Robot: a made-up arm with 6 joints.
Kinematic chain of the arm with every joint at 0, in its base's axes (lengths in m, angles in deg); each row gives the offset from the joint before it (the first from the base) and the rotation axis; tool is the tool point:
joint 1: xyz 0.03 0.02 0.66 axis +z
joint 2: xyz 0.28 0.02 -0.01 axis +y
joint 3: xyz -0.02 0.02 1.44 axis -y
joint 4: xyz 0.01 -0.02 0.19 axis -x
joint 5: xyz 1.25 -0.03 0 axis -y
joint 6: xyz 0.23 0.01 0 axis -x
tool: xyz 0 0.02 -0.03
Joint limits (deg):
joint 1: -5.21..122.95
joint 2: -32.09..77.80
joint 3: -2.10..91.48
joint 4: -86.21..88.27
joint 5: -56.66..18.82
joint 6: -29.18..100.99
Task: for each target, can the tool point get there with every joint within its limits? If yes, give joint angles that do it. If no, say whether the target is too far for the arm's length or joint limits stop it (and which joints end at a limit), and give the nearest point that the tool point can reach.
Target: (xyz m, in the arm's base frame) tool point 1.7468 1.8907 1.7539
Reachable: yes | joints 44.82 37.09 33.44 -41.34 -43.06 51.90
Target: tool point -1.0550 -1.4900 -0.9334
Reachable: no: joint limits stop it (at a limit: joint 1, joint 2, joint 3, joint 5) | nearest point -1.1278 1.5675 -0.3612 | short by 3.111 m
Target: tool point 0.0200 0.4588 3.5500
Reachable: yes | joints 83.08 1.79 83.64 -44.24 -22.29 81.91
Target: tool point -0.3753 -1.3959 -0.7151
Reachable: no: joint limits stop it (at a limit: joint 1, joint 2, joint 3, joint 5) | nearest point 1.9426 -0.2455 -0.3609 | short by 2.612 m
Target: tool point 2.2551 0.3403 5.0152
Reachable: no: too far | nearest point 1.5074 0.2327 3.3396 | short by 1.838 m
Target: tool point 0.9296 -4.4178 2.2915
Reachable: no: too far | nearest point 0.3374 -1.4966 2.9445 | short by 3.051 m
